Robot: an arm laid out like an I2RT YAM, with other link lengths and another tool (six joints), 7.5 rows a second.
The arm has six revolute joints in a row. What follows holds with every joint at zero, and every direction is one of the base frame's.
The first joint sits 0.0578 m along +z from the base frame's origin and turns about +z.
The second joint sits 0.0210 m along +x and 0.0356 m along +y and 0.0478 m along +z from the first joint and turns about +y.
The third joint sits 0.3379 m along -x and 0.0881 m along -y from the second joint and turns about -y.
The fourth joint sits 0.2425 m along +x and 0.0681 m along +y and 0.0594 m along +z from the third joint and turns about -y.
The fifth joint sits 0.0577 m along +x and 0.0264 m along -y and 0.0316 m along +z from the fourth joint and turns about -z.
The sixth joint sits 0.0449 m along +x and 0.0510 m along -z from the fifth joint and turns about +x.
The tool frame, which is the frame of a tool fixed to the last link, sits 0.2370 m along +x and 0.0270 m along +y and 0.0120 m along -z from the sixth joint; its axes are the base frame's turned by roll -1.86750, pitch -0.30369 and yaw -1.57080 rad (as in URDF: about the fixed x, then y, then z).
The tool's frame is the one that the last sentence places.
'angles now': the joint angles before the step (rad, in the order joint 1, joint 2, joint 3, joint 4, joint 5, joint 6). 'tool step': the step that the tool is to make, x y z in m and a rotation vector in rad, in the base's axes. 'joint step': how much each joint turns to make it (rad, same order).
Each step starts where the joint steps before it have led.
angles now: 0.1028, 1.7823, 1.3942, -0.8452, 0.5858, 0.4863
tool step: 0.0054, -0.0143, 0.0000, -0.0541, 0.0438, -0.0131
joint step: -0.0061, 0.0599, 0.0676, -0.0505, 0.0492, -0.0106
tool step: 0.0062, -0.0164, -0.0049, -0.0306, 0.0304, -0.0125
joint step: -0.0260, 0.0491, 0.0414, -0.0094, 0.0230, -0.0262
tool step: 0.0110, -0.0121, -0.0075, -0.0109, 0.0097, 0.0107
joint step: -0.0293, 0.0339, 0.0157, 0.0398, -0.0015, -0.0521
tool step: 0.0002, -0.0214, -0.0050, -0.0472, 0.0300, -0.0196
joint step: -0.0245, 0.0381, 0.0164, 0.0048, 0.0430, -0.0231
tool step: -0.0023, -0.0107, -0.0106, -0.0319, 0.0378, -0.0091
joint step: -0.0078, 0.0369, 0.0019, 0.0028, 0.0307, -0.0092
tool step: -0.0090, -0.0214, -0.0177, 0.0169, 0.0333, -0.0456
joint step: -0.0565, 0.0353, 0.0013, 0.0064, -0.0184, -0.0090
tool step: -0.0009, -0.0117, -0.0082, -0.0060, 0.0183, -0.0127
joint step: -0.0232, 0.0262, 0.0077, 0.0108, 0.0046, -0.0155
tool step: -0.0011, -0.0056, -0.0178, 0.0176, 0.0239, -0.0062
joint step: -0.0215, 0.0336, -0.0029, 0.0213, -0.0184, -0.0154
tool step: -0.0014, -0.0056, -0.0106, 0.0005, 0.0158, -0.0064
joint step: -0.0123, 0.0230, -0.0032, 0.0155, -0.0001, -0.0078
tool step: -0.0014, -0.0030, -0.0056, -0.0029, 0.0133, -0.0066
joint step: -0.0044, 0.0170, 0.0048, -0.0019, 0.0046, 0.0018
